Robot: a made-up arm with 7 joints. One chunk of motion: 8 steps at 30 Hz.
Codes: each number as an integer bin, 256 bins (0 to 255) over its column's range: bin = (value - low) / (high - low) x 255, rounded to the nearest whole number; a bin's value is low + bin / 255 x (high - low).
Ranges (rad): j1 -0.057..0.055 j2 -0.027..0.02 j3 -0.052..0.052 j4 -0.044..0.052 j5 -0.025..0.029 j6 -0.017..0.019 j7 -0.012..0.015
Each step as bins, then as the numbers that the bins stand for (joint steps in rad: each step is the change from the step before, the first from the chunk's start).
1 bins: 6 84 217 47 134 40 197
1 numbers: -0.05436 -0.01152 0.03650 -0.02631 0.00338 -0.01135 0.00886
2 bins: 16 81 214 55 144 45 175
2 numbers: -0.04997 -0.01207 0.03528 -0.02329 0.00549 -0.01065 0.00653
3 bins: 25 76 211 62 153 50 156
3 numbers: -0.04602 -0.01299 0.03405 -0.02066 0.00740 -0.00994 0.00452
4 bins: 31 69 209 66 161 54 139
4 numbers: -0.04338 -0.01428 0.03324 -0.01915 0.00909 -0.00938 0.00272
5 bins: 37 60 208 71 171 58 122
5 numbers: -0.04075 -0.01594 0.03283 -0.01727 0.01121 -0.00881 0.00092
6 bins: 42 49 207 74 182 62 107
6 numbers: -0.03855 -0.01797 0.03242 -0.01614 0.01354 -0.00825 -0.00067
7 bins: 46 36 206 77 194 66 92
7 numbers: -0.03680 -0.02036 0.03202 -0.01501 0.01608 -0.00768 -0.00226
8 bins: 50 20 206 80 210 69 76
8 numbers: -0.03504 -0.02331 0.03202 -0.01388 0.01947 -0.00726 -0.00395
